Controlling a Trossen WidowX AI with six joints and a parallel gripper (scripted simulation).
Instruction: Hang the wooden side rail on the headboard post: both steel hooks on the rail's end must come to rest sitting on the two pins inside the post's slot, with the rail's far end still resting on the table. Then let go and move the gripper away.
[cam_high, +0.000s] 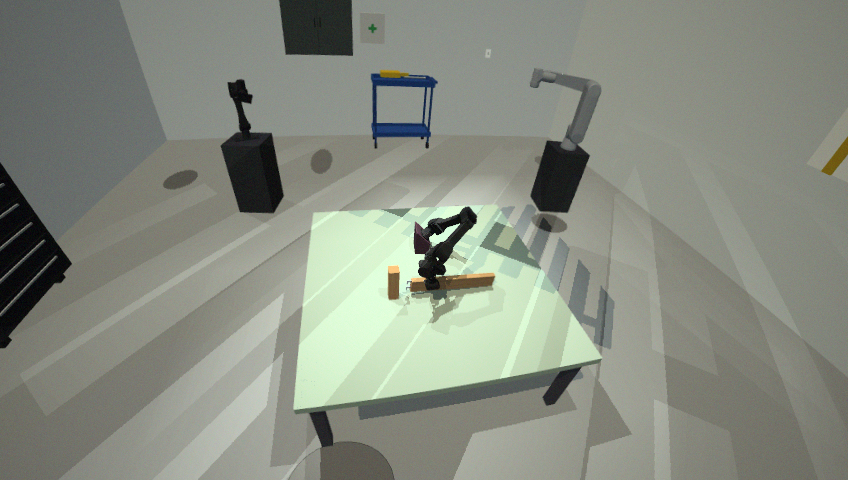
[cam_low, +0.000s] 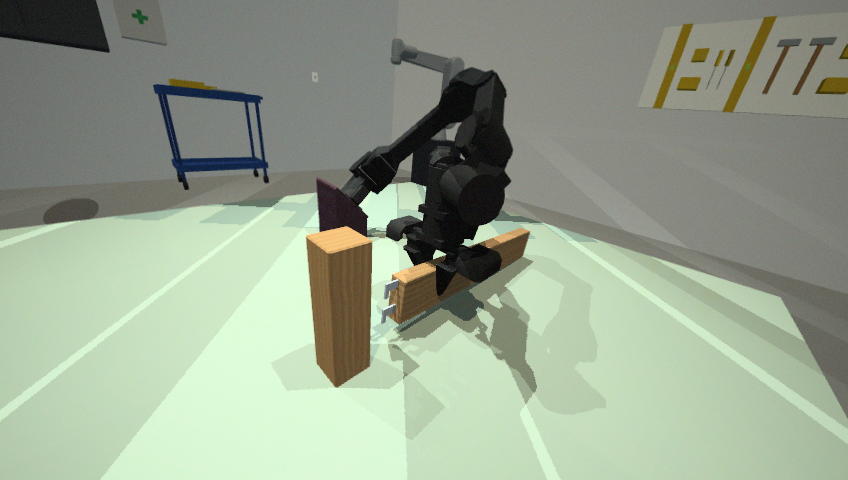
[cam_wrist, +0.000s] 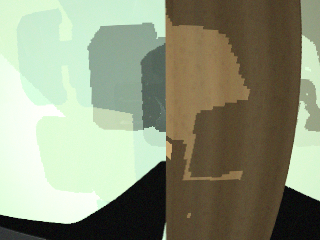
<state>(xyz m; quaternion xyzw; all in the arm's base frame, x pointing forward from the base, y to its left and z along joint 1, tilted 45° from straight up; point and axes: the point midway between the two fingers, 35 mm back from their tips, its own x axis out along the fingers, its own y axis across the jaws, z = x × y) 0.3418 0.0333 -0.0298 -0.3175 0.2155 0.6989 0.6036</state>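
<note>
Now: the wooden headboard post 16 cm to the right of my gripper tip, 4 cm above it and 3 cm ahead of it.
</note>
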